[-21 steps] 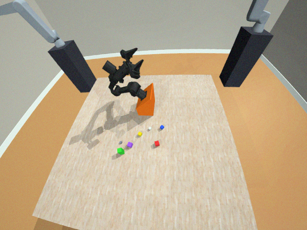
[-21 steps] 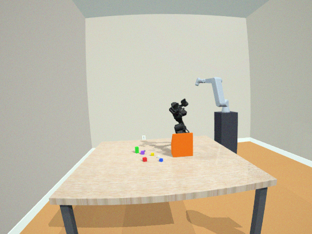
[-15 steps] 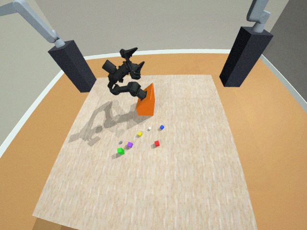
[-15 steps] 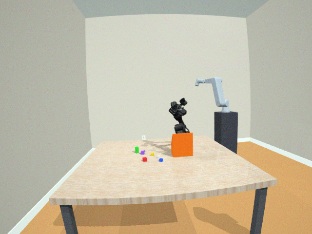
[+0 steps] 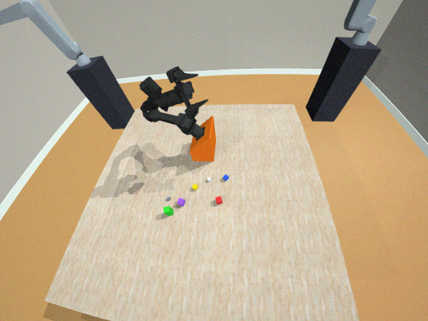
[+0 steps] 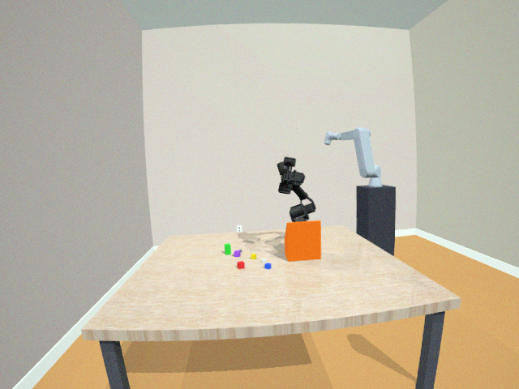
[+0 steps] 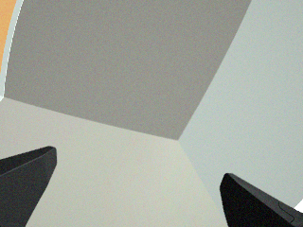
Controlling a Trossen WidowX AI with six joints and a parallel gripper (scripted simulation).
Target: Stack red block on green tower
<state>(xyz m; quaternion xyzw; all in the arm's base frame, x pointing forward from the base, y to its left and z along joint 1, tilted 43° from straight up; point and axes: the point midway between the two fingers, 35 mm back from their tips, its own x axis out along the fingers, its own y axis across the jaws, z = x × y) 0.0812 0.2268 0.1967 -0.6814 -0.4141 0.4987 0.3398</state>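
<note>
Right now the red block is 250 mm ahead of my gripper tip, 40 mm to the left of it and 440 mm below it. Also, from my gripper tip: blue block 120 mm ahead, 70 mm to the left, 440 mm below; then white block 130 mm ahead, 20 mm to the right, 450 mm below; then yellow block 180 mm ahead, 90 mm to the right, 440 mm below.
</note>
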